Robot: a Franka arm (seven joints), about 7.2 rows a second.
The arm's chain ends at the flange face. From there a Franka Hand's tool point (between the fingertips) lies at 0.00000 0.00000 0.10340 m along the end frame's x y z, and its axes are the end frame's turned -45 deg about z.
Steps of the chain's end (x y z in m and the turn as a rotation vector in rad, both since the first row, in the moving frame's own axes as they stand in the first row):
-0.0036 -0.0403 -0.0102 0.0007 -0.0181 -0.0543
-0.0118 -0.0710 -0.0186 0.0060 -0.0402 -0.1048
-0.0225 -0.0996 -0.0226 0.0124 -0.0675 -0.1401
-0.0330 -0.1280 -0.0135 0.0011 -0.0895 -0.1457
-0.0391 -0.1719 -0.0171 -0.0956 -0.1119 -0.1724
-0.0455 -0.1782 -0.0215 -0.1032 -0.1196 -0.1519
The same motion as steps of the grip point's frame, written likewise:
0.0246 -0.0324 -0.0102 0.0133 -0.0123 -0.0543
0.0392 -0.0618 -0.0187 0.0327 -0.0242 -0.1048
0.0501 -0.0919 -0.0228 0.0565 -0.0390 -0.1401
0.0603 -0.1200 -0.0139 0.0641 -0.0625 -0.1457
0.0788 -0.1491 -0.0182 0.0115 -0.1467 -0.1724
0.0776 -0.1581 -0.0228 0.0116 -0.1575 -0.1519

